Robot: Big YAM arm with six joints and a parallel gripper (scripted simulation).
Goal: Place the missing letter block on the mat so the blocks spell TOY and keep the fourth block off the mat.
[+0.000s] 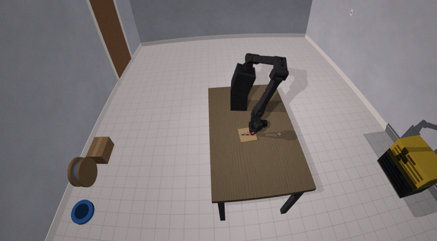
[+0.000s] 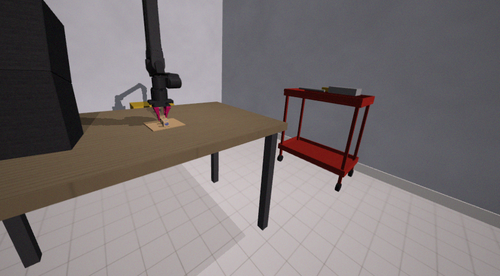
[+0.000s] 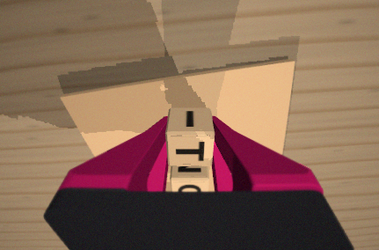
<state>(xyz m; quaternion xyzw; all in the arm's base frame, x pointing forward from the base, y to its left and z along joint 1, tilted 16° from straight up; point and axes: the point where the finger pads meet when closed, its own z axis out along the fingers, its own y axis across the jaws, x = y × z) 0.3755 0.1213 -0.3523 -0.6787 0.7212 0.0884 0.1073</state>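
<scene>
The light wooden block lies right at my hand. Round my hand: tan mat (4 cm to the right, 2 cm below).
</scene>
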